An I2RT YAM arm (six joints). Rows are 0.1 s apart.
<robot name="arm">
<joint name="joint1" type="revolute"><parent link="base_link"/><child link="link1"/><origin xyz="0 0 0.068" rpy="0 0 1.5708"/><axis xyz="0 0 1"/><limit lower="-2.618" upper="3.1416"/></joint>
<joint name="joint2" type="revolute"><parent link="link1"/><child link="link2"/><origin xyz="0.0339 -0.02 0.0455" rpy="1.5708 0 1.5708"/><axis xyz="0 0 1"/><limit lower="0" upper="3.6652"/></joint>
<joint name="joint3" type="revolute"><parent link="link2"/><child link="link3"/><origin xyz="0.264 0 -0.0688" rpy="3.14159 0 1.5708"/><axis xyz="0 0 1"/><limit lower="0" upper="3.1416"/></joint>
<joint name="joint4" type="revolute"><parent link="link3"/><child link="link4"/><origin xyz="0.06 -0.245 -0.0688" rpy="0 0 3.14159"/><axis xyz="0 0 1"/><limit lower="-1.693" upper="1.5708"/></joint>
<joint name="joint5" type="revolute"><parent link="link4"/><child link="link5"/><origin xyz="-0.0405 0.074 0.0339" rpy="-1.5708 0 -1.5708"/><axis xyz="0 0 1"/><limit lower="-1.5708" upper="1.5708"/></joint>
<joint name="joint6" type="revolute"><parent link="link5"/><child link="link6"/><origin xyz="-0.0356 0 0.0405" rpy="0 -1.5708 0"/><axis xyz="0 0 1"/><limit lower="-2.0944" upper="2.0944"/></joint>
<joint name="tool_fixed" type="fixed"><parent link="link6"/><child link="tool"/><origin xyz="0 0 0"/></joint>
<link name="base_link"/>
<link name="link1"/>
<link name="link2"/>
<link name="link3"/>
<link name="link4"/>
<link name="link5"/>
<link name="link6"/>
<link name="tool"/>
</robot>
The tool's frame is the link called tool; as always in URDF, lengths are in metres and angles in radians.
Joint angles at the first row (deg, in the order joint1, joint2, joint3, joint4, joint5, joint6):
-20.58, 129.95, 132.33, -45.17, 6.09, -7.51
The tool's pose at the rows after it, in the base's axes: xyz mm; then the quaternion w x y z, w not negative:
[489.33, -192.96, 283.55, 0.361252, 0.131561, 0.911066, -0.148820]
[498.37, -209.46, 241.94, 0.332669, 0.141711, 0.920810, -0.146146]
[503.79, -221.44, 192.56, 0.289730, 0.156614, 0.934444, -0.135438]
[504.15, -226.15, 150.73, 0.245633, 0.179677, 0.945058, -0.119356]
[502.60, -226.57, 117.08, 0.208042, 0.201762, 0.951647, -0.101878]
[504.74, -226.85, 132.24, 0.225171, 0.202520, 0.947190, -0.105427]
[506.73, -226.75, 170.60, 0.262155, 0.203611, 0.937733, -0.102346]
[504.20, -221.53, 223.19, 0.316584, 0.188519, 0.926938, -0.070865]
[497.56, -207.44, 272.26, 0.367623, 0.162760, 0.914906, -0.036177]
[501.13, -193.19, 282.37, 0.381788, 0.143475, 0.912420, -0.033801]
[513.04, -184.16, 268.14, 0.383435, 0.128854, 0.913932, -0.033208]
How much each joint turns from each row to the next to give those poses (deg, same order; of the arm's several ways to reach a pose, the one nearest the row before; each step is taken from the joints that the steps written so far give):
-0.48, 3.54, 0.00, 1.93, 0.76, 0.00
-1.29, 4.85, 0.00, 1.42, -0.02, 0.02
-0.94, 5.38, 0.00, -0.02, -0.02, 0.97
-0.44, 4.35, 0.00, -1.38, -0.05, 2.44
-0.13, 3.48, 0.01, -1.49, -0.41, 2.69
0.07, -0.97, 1.19, -0.11, 0.04, 0.13
0.02, -2.27, 3.50, -1.59, -1.11, 0.46
0.07, -3.83, 3.47, -1.75, -5.03, 0.00
0.74, -4.80, 1.01, -0.55, -5.22, -0.02
1.53, -1.03, -0.02, 0.70, -0.29, -0.57
1.35, 1.82, -0.10, 2.14, 0.22, -0.54

